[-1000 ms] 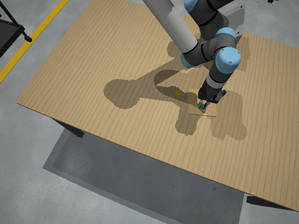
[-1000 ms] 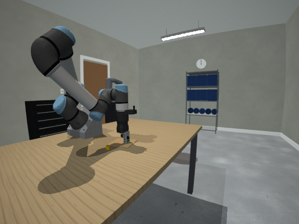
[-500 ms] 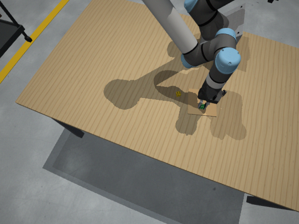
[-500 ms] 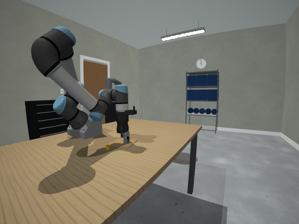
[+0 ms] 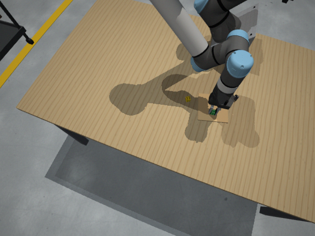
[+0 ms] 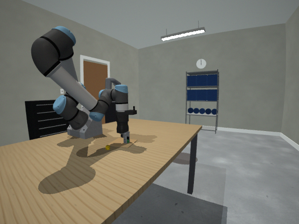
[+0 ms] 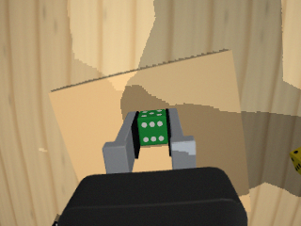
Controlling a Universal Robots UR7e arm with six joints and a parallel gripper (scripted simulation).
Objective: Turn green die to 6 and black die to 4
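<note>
Now: hand 1 cm above the green die. Also, from my hand: yellow die 12 cm to the right, 4 cm behind, 1 cm below; black die 11 cm behind, 10 cm to the left, 1 cm below; tan mat 3 cm behind, 2 cm below.
</note>
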